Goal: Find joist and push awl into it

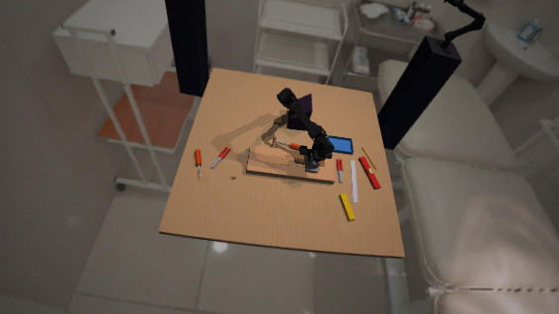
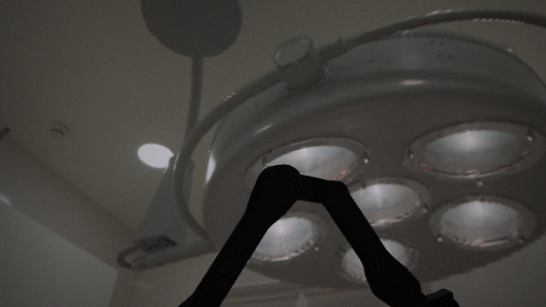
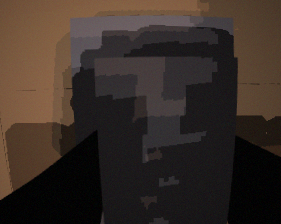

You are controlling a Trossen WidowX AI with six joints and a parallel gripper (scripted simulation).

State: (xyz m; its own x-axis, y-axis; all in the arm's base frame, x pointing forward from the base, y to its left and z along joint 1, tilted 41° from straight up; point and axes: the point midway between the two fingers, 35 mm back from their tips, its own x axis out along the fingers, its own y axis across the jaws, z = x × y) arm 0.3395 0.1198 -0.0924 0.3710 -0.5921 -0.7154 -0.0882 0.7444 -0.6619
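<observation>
Now: gripper tip 4 cm past the green light and 3 cm below it. Round my gripper tip: brown-handled awl (16 cm behind, 24 cm to the right, 6 cm below); then white ruler (2 cm ahead, 28 cm to the left, 6 cm below); then stud finder (2 cm behind, 2 cm above).
</observation>
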